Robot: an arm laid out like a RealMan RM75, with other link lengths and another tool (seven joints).
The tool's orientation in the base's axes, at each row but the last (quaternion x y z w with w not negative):
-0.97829 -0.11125 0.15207 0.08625
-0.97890 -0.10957 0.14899 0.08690
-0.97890 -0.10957 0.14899 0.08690
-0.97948 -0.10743 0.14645 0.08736
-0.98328 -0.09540 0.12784 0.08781
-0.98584 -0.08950 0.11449 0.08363
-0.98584 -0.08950 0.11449 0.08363
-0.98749 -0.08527 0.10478 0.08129
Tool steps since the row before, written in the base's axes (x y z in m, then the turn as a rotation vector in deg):
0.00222 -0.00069 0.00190 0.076 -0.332 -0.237
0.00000 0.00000 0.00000 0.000 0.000 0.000
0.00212 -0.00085 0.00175 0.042 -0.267 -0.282
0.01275 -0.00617 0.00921 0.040 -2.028 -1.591
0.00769 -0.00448 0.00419 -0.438 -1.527 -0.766
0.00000 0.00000 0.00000 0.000 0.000 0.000
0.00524 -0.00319 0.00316 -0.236 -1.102 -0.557
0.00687 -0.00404 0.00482 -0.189 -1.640 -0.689
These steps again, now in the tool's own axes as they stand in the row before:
0.00137 0.00070 -0.00258 0.056 0.381 0.154
0.00000 0.00000 0.00000 0.000 0.000 0.000
0.00129 0.00086 -0.00242 0.052 0.322 0.215
0.00798 0.00642 -0.01343 -0.015 2.280 1.203
0.00537 0.00477 -0.00671 -0.557 1.554 0.620
0.00000 0.00000 0.00000 0.000 0.000 0.000
0.00373 0.00333 -0.00475 -0.324 1.135 0.432
0.00494 0.00411 -0.00674 -0.353 1.689 0.473

